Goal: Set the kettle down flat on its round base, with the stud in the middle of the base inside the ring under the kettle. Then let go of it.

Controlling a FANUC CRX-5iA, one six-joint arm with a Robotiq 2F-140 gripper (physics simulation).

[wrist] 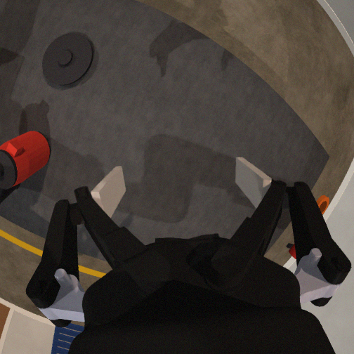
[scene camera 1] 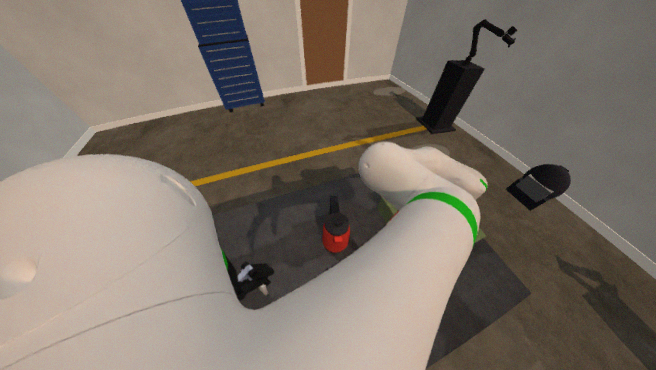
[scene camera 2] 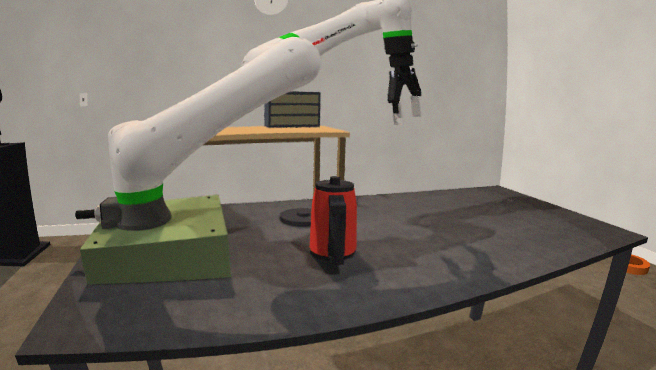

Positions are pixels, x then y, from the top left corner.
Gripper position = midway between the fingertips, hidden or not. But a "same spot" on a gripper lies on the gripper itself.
my gripper: wrist 179,173; scene camera 1; scene camera 2
same spot on my gripper: (scene camera 2: 395,87) = (scene camera 1: 258,264)
